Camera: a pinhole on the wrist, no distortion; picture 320 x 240 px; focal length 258.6 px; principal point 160.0 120.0 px. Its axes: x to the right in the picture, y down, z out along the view. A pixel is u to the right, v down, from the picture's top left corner.
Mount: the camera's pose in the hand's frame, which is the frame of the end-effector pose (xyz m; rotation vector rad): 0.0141 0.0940 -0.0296 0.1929 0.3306 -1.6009
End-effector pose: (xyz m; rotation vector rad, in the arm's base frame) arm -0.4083 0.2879 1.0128 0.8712 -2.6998 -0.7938
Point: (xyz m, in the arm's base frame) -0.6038 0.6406 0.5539
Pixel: 77 63
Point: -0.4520 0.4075 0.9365
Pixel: 131 14
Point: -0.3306 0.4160 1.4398
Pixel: behind the camera
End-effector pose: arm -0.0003 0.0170 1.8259 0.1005 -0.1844 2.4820
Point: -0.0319 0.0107 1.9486
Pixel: 203 135
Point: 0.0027 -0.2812 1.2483
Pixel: behind the camera
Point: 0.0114 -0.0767 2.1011
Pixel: 123 58
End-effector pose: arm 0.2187 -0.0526 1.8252 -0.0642 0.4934 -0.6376
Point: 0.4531 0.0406 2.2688
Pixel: 62 43
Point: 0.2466 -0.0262 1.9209
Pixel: 226 9
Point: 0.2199 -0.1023 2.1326
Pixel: 231 18
